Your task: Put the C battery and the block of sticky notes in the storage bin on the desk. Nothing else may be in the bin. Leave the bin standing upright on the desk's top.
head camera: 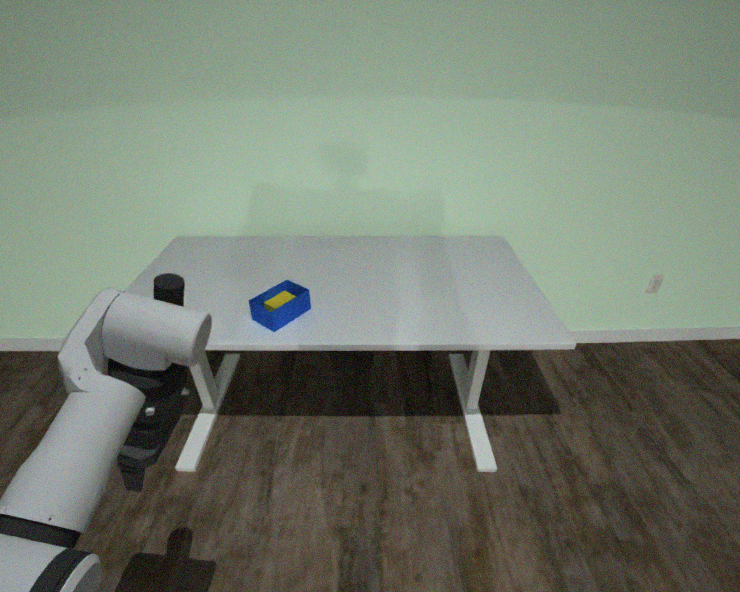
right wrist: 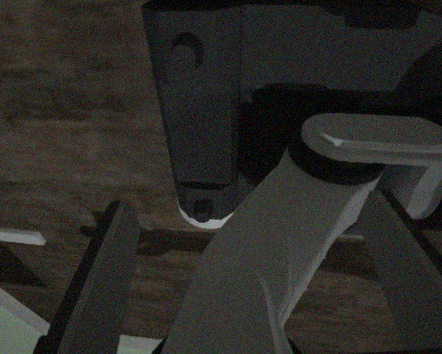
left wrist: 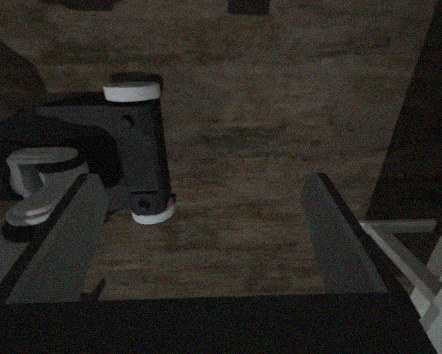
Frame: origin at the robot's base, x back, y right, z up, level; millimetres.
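Seen in the pictures: left gripper, fingertip midpoint: (head camera: 152, 455) (left wrist: 206, 186); right gripper, fingertip midpoint: (right wrist: 248, 209) (left wrist: 87, 279).
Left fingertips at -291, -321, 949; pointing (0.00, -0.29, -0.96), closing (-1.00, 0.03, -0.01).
Observation:
A point is followed by its place in that frame, as x, y, z.
The blue storage bin (head camera: 285, 316) @(-915, -245, 752) stands upright on the white desk (head camera: 382, 290) @(-1112, 66, 721), left of its middle and towards the near edge in the head view. The yellow block of sticky notes (head camera: 279, 300) @(-987, -276, 764) lies inside the bin. The C battery does not show in any view. My left gripper (head camera: 132, 480) (left wrist: 206, 186) @(-291, -321, 949) is open and empty, low in front of the desk's left side in the head view, apart from the bin. My right gripper (right wrist: 248, 209) @(96, 217, 543) is open, with part of the robot's own body behind its fingers in the right wrist view.
The desk stands before a pale green wall (head camera: 345, 160) @(-1639, -80, 1047) with an outlet (head camera: 654, 283) @(-1663, 1577, 409) at the right. A white desk foot (head camera: 196, 441) reaches towards the robot over the wood floor (head camera: 333, 481) @(-812, -127, 1). The robot's dark base (left wrist: 142, 155) @(-21, -40, 191) (right wrist: 200, 125) @(4, 31, 191) shows in both wrist views.

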